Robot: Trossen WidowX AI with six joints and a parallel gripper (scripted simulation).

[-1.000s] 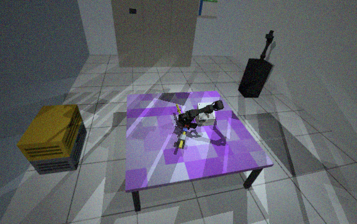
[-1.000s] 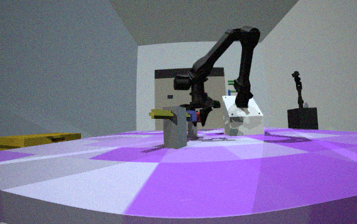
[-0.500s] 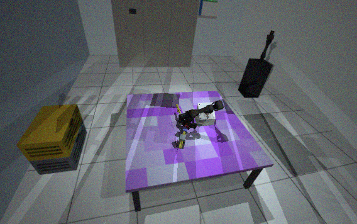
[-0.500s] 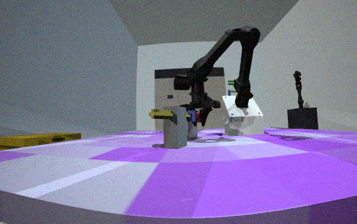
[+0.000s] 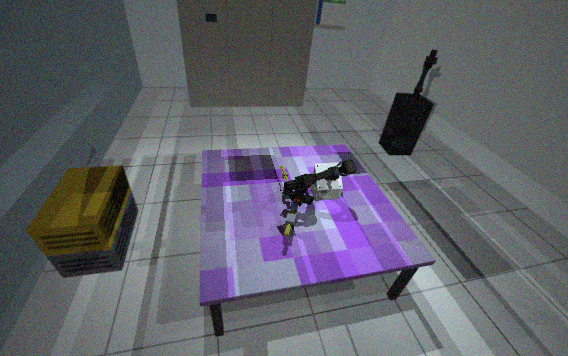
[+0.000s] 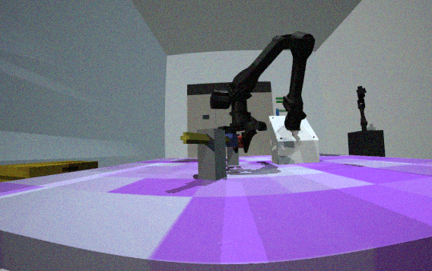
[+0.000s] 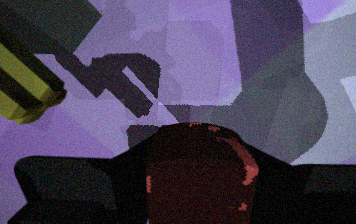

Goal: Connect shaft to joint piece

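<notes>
Right now the red joint piece is 4 cm above my gripper tip.
</notes>
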